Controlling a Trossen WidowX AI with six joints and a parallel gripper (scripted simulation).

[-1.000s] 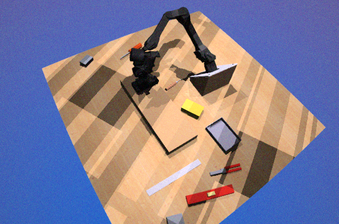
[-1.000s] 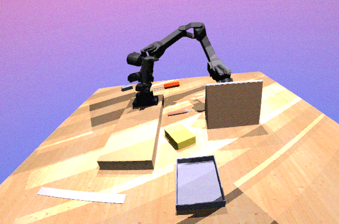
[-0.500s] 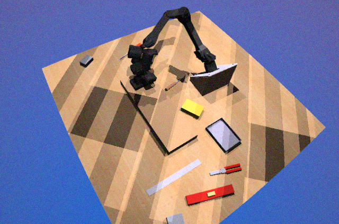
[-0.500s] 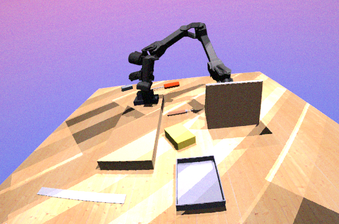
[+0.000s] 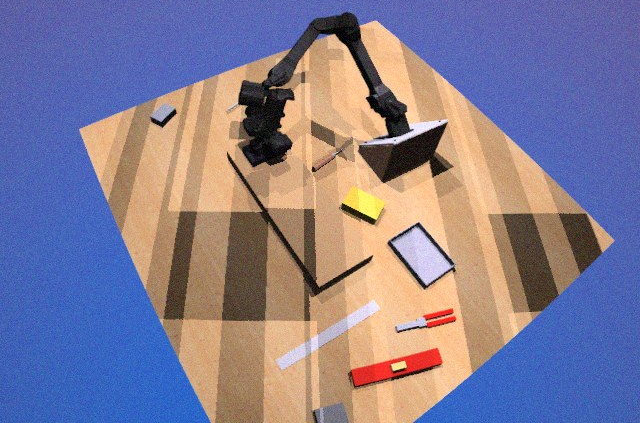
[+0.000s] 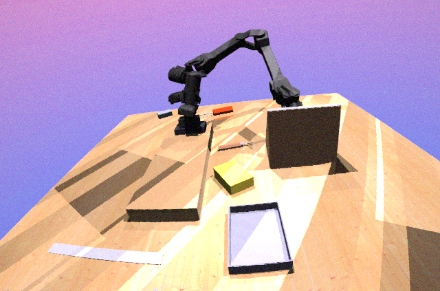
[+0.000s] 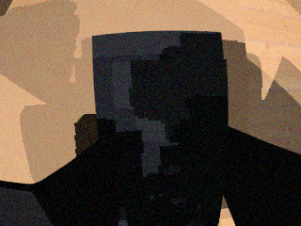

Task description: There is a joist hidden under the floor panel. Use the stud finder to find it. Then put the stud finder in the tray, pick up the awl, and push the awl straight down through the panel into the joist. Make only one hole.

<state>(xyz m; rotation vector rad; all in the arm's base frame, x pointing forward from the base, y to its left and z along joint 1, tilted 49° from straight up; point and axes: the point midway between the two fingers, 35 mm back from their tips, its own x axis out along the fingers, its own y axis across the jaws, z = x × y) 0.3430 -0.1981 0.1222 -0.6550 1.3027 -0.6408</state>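
The grey tray is 19 cm behind my gripper tip, 53 cm to the left of it and 5 cm below it. Also, from my gripper tip: stud finder (2 cm behind, 2 cm above); yellow block (15 cm behind, 31 cm to the left, 5 cm below); awl (19 cm behind, 11 cm to the left, 6 cm below).
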